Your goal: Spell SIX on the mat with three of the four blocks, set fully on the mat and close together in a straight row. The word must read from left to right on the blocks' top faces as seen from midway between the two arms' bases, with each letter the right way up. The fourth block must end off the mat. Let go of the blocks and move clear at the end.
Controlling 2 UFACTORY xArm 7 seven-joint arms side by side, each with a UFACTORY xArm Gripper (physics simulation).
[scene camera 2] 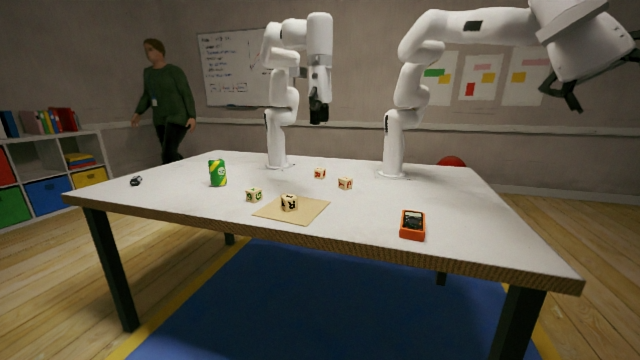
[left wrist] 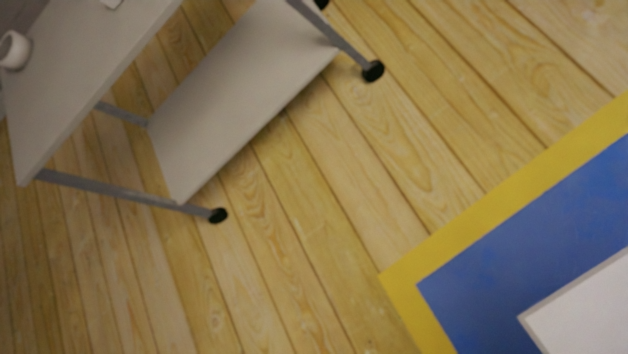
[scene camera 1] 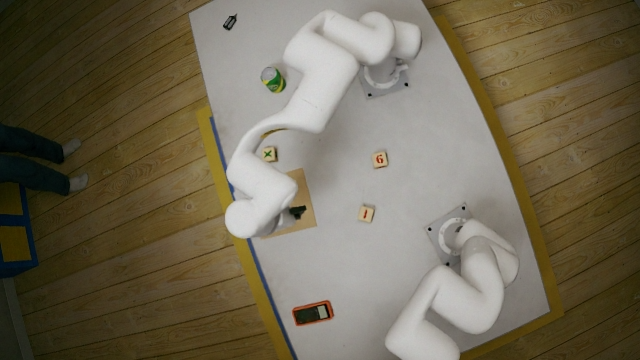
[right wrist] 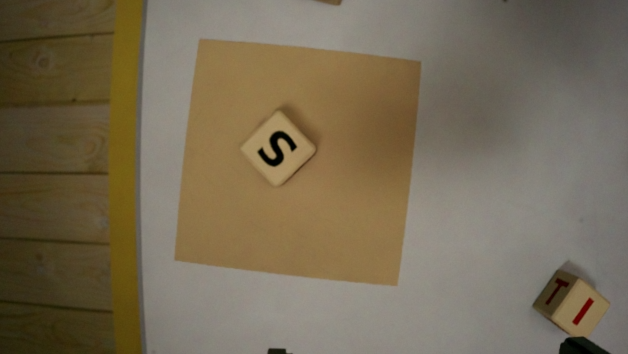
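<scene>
The S block point(scene camera 2: 289, 202) point(right wrist: 278, 148) lies on the tan mat point(scene camera 1: 307, 192) point(scene camera 2: 306, 218) point(right wrist: 350, 230), turned diagonally to its edges; the arm hides it in scene camera 1. Off the mat are the green X block point(scene camera 1: 269, 154) point(scene camera 2: 254, 195), the red I block point(scene camera 1: 366, 214) point(scene camera 2: 345, 183) point(right wrist: 572, 306) and a block with a red 6-like character point(scene camera 1: 380, 160) point(scene camera 2: 320, 173). My right gripper point(scene camera 1: 298, 212) point(scene camera 2: 319, 117) point(right wrist: 430, 348) is open and empty, high above the mat area. My left gripper point(scene camera 2: 606, 82) is open and empty, high at the right of scene camera 2, away from the blocks.
A green can point(scene camera 1: 273, 80) point(scene camera 2: 218, 173) stands beyond the X block. An orange multimeter point(scene camera 1: 313, 313) point(scene camera 2: 412, 225) lies on the table, and a small dark object point(scene camera 1: 230, 22) point(scene camera 2: 136, 180) lies near a corner. The left wrist view shows a white cart point(left wrist: 240, 100) on the wooden floor.
</scene>
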